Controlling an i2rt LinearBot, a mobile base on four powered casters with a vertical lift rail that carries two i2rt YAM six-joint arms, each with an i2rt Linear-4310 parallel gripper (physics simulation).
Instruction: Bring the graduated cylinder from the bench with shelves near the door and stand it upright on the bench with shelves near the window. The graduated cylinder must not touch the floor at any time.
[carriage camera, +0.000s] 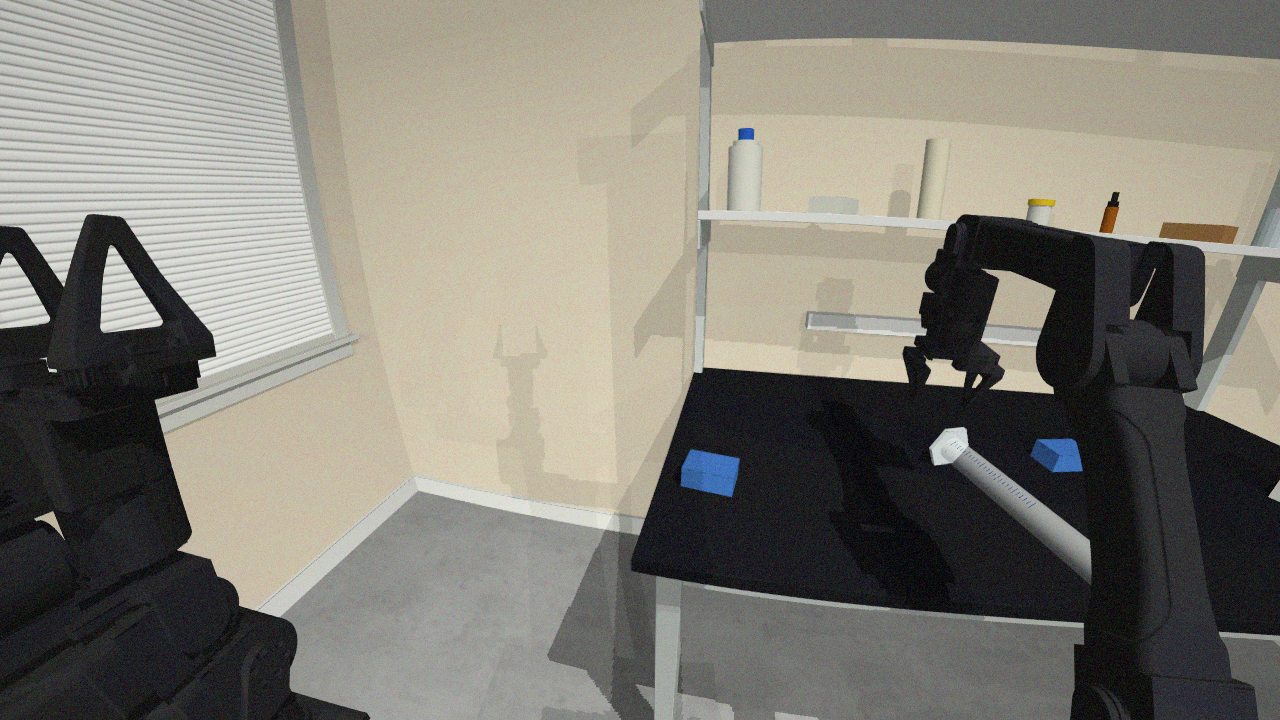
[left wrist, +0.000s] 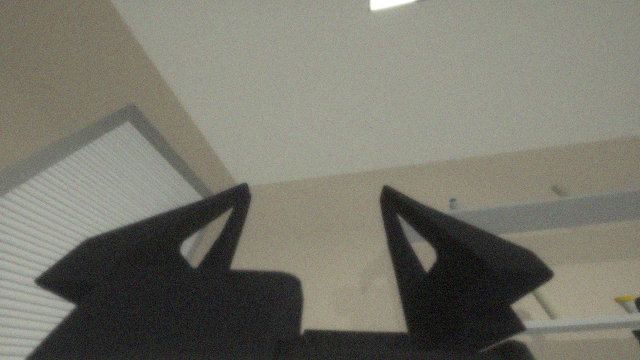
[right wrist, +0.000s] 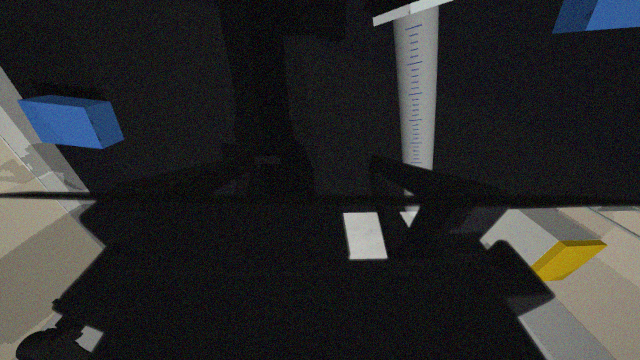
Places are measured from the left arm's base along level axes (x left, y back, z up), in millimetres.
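Where they show: left gripper, fingertip midpoint: (carriage camera: 51, 221) (left wrist: 314, 191); right gripper, fingertip midpoint: (carriage camera: 937, 404) (right wrist: 313, 161).
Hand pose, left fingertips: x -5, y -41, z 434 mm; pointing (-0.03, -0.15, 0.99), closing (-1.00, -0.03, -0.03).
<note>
Things, the pixels of their top centre, and the offset from my left fingertips. "spot": a spot on its surface instead. Level surfaces: height alone.
- graduated cylinder at a spot on its surface: (right wrist: 417, 95) spot: dx -886, dy -406, dz -409 mm
- black bench top at its surface level: dz -466 mm
- white bottle at a spot on its surface: (carriage camera: 744, 174) spot: dx -481, dy -764, dz +69 mm
- cream cylinder at a spot on its surface: (carriage camera: 933, 179) spot: dx -912, dy -775, dz +81 mm
- orange bottle at a spot on its surface: (carriage camera: 1109, 217) spot: dx -1317, dy -700, dz +28 mm
- window with blinds, surface spot: (carriage camera: 152, 134) spot: dx +974, dy -641, dz +274 mm
The graduated cylinder (carriage camera: 1020, 501) (right wrist: 417, 95), white with blue marks and a hexagonal base, lies on its side on the black bench top (carriage camera: 778, 537). Its base end points up-left in the carriage view; its other end is hidden behind my right arm. My right gripper (carriage camera: 941, 394) (right wrist: 313, 161) is open and empty, pointing down above the bench, beyond the cylinder's base in the carriage view and apart from it. My left gripper (left wrist: 314, 191) is open and empty, raised and pointing up, at the left edge of the carriage view.
Two blue blocks (carriage camera: 709, 472) (carriage camera: 1057, 454) lie on the bench. A shelf (carriage camera: 805, 217) above it carries a white bottle (carriage camera: 744, 174), a cream cylinder (carriage camera: 933, 179), a yellow-lidded jar and an orange bottle (carriage camera: 1109, 217). A window with blinds (carriage camera: 152, 134) is at left.
</note>
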